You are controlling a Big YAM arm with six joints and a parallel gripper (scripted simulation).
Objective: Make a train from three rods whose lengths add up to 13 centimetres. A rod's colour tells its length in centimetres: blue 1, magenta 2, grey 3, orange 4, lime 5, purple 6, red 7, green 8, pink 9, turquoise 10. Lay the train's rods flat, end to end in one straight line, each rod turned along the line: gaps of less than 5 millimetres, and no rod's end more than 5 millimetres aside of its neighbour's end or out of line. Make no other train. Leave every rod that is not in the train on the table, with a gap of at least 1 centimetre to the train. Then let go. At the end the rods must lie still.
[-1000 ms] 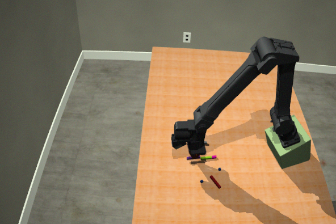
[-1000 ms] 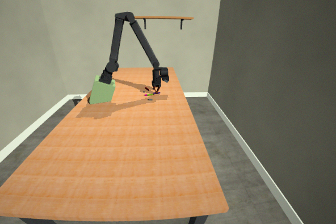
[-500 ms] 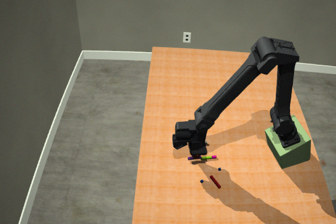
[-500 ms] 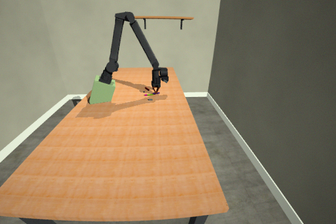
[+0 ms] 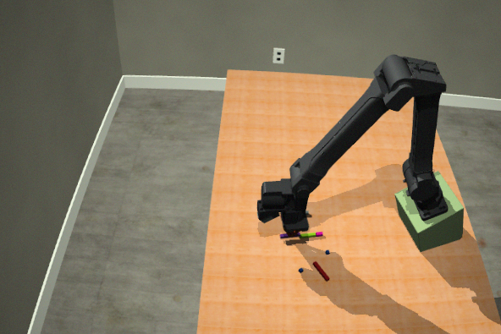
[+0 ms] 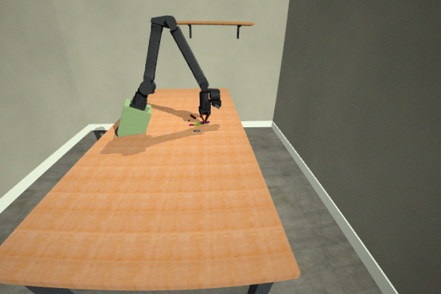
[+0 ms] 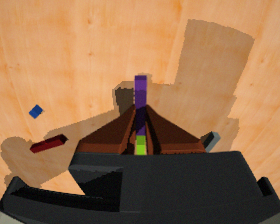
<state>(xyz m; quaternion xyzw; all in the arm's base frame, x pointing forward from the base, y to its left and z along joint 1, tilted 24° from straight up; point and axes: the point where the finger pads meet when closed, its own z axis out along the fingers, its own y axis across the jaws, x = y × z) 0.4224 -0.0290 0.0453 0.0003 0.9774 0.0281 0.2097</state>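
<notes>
The purple rod lies 10 mm below my hand. The rest, counted from my hand: lime rod (50 mm behind, 20 mm below); then magenta rod (90 mm behind, 20 mm below); then grey rod (60 mm behind, 90 mm to the right, 20 mm below).
</notes>
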